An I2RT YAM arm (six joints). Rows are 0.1 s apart.
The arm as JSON. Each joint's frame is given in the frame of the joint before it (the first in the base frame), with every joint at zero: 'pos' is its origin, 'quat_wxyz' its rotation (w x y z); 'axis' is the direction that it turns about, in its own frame. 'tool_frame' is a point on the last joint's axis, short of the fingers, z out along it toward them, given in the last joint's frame.
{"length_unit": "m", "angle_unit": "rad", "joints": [
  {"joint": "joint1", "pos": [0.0, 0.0, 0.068], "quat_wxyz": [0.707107, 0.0, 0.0, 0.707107], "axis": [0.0, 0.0, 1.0]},
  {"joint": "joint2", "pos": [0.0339, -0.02, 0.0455], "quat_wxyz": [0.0, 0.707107, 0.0, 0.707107], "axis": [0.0, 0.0, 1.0]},
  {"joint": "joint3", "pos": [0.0, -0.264, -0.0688], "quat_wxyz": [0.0, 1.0, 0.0, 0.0], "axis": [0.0, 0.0, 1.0]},
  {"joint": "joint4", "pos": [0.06, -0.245, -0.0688], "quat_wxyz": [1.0, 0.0, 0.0, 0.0], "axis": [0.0, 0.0, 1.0]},
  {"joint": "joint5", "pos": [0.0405, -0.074, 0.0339], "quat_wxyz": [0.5, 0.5, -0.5, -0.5], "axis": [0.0, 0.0, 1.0]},
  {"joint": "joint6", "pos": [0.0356, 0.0, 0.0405], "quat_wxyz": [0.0, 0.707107, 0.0, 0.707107], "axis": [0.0, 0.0, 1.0]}
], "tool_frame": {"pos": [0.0, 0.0, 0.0], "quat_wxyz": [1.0, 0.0, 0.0, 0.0]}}
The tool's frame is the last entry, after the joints.
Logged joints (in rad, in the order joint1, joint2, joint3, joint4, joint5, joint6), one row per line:
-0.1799, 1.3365, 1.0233, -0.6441, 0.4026, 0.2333
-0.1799, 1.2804, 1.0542, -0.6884, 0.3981, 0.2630
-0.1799, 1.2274, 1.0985, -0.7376, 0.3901, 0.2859
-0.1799, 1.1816, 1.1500, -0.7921, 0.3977, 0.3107
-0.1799, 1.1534, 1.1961, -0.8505, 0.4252, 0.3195
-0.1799, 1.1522, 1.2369, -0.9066, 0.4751, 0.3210
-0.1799, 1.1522, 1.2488, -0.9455, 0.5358, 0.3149
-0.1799, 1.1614, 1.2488, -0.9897, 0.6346, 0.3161
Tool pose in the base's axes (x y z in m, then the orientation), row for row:
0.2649, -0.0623, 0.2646, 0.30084, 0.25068, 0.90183, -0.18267
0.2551, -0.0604, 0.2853, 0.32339, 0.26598, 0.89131, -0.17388
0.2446, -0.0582, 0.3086, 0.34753, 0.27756, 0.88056, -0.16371
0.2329, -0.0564, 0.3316, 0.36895, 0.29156, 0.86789, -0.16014
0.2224, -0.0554, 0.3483, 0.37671, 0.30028, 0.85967, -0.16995
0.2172, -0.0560, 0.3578, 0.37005, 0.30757, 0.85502, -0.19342
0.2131, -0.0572, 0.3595, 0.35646, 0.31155, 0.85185, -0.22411
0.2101, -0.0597, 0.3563, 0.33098, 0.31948, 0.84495, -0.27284
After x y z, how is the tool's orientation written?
As a quaternion, w x y z.
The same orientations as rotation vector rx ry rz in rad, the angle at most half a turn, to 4 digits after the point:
0.6651, 2.3929, -0.4847
0.6979, 2.3388, -0.4563
0.7198, 2.2836, -0.4246
0.7484, 2.2278, -0.4111
0.7680, 2.1986, -0.4347
0.7891, 2.1936, -0.4962
0.8045, 2.1997, -0.5787
0.8352, 2.2089, -0.7133

